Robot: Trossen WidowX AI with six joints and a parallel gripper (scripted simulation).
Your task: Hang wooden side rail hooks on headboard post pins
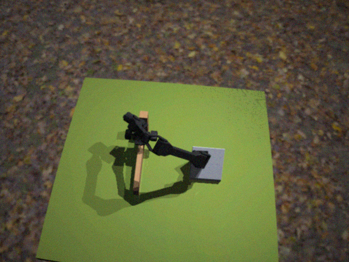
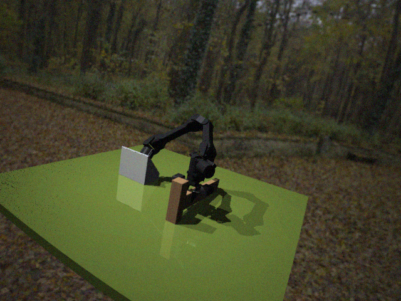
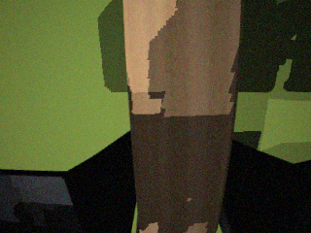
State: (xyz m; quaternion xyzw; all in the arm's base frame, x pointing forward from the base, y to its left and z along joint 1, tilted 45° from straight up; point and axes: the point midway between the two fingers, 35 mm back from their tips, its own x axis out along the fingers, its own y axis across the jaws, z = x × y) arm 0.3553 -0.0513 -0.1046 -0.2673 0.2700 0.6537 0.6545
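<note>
The wooden headboard post lies 110 mm to the right of my gripper tip and 40 mm above it.
</note>
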